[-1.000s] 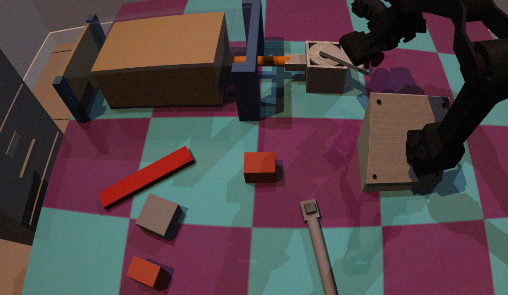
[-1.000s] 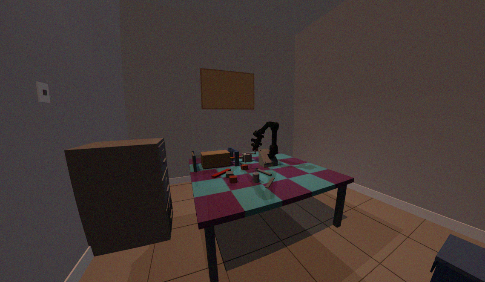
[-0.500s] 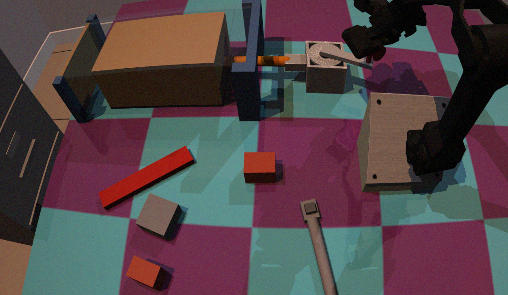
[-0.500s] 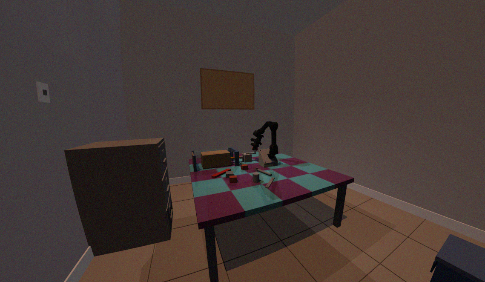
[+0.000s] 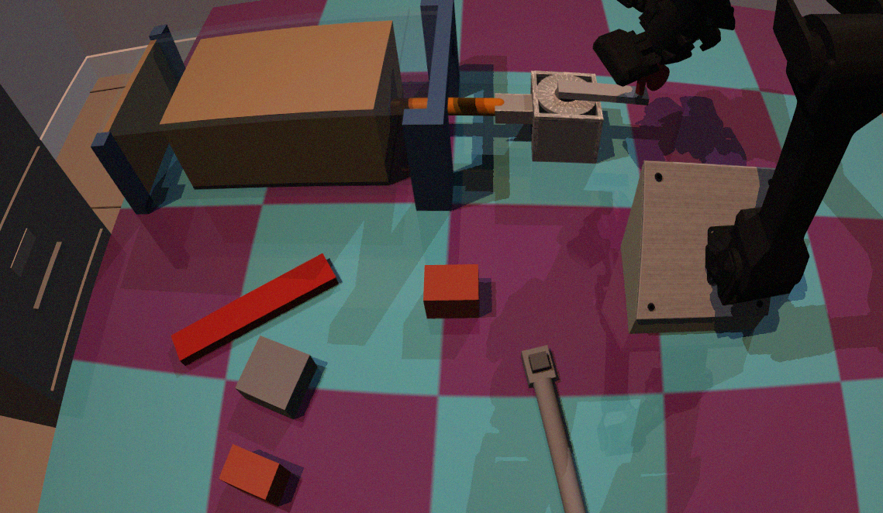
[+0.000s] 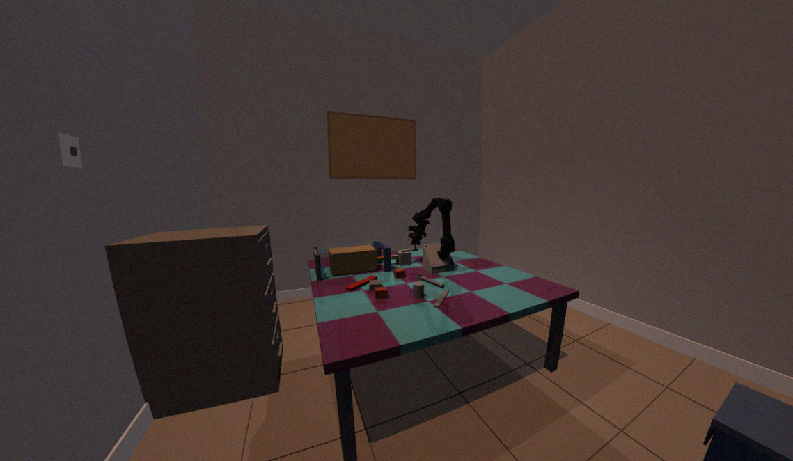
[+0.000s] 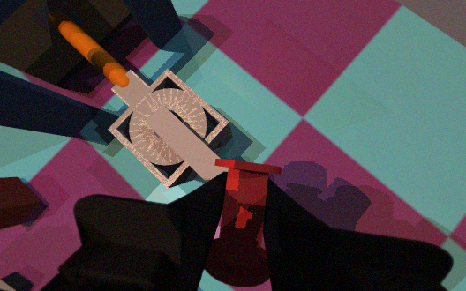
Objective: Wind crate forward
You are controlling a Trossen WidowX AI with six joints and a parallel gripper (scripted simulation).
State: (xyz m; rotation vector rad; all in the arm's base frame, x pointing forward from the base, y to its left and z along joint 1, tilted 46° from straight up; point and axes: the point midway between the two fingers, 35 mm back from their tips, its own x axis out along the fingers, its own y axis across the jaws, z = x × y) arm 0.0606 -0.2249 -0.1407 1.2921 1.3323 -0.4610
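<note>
Now: the grey crank handle 3 cm ahead of my gripper tip, 1 cm to the left of it and 3 cm below it. The rest, counted from my gripper tip: blue steel frame 25 cm ahead, 3 cm below; red knob 1 cm behind, 1 cm to the left; grey winch 8 cm ahead, 10 cm below.
</note>
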